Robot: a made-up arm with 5 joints.
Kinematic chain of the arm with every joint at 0, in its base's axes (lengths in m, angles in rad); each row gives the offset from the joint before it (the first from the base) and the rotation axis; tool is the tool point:
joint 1: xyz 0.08 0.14 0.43 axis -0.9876 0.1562 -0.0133
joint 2: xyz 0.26 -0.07 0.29 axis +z
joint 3: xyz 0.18 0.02 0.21 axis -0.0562 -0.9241 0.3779
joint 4: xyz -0.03 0.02 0 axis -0.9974 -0.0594 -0.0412
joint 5: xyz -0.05 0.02 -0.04 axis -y
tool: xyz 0.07 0 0.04
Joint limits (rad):
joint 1: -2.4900..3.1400
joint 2: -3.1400..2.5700
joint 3: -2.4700..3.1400
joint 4: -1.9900..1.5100
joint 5: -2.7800..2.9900
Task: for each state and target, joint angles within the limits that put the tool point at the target. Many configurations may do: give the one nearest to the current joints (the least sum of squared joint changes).
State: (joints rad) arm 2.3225 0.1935 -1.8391 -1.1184 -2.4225
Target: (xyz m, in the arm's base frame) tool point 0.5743 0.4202 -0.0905
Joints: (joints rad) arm 2.2026 0.2866 -1.5938 -1.5775 -2.7800
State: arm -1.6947 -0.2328 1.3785 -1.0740 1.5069
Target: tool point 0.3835 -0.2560 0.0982
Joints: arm -2.1890 -0.5334 0.7301 -1.0489 1.1480
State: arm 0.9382 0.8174 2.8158 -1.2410 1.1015
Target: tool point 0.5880 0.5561 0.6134
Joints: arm 0.8740 0.8346 3.1102 -1.3977 1.2028
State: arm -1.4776 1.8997 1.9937 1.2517 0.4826
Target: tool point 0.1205 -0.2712 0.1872
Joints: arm -2.2597 2.2300 2.0284 1.3001 0.2355
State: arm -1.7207 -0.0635 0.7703 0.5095 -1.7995
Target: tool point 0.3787 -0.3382 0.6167
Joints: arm -1.6287 0.8811 1.1111 0.2850 -1.4261
